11 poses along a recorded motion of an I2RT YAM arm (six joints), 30 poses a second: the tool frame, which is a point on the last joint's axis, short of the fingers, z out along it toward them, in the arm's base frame.
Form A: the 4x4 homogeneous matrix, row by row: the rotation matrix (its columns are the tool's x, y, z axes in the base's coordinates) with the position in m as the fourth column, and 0 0 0 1 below. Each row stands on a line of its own.
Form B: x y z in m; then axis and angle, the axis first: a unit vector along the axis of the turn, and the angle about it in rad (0 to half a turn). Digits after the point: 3 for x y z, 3 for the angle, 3 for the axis.
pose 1, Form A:
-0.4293 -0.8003 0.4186 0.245
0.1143 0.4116 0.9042 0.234
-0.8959 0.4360 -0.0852 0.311
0 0 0 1
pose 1, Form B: 0.245 0.234 0.311 -0.281 0.788 0.548 2.155
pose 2, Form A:
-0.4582 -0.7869 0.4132 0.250
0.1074 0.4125 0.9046 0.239
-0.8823 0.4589 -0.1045 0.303
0 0 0 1
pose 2, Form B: 0.250 0.239 0.303 -0.272 0.792 0.547 2.184
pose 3, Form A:
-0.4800 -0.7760 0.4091 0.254
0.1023 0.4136 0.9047 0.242
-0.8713 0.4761 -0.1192 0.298
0 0 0 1
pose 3, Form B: 0.254 0.242 0.298 -0.266 0.795 0.545 2.205
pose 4, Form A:
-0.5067 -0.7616 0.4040 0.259
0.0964 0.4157 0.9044 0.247
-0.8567 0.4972 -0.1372 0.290
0 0 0 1
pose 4, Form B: 0.259 0.247 0.290 -0.258 0.799 0.544 2.232
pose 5, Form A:
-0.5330 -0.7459 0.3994 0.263
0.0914 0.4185 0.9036 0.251
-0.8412 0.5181 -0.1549 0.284
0 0 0 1
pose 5, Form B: 0.263 0.251 0.284 -0.249 0.803 0.542 2.258
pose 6, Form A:
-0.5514 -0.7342 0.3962 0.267
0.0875 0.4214 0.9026 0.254
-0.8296 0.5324 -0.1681 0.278
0 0 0 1
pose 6, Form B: 0.267 0.254 0.278 -0.243 0.806 0.540 2.277
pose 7, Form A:
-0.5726 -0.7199 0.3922 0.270
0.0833 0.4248 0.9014 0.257
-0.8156 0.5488 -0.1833 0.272
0 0 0 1
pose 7, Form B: 0.270 0.257 0.272 -0.236 0.809 0.538 2.299
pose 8, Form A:
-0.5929 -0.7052 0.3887 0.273
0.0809 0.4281 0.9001 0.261
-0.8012 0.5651 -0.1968 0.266
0 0 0 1
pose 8, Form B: 0.273 0.261 0.266 -0.229 0.812 0.537 2.320
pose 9, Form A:
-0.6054 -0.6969 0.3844 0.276
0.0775 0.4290 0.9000 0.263
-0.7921 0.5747 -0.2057 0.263
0 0 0 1
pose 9, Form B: 0.276 0.263 0.263 -0.225 0.814 0.536 2.334
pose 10, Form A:
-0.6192 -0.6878 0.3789 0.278
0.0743 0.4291 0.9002 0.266
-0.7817 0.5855 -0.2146 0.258
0 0 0 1
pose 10, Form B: 0.278 0.266 0.258 -0.221 0.815 0.535 2.349
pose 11, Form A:
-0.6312 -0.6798 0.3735 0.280
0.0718 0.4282 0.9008 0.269
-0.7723 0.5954 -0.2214 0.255
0 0 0 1
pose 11, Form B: 0.280 0.269 0.255 -0.218 0.816 0.535 2.363
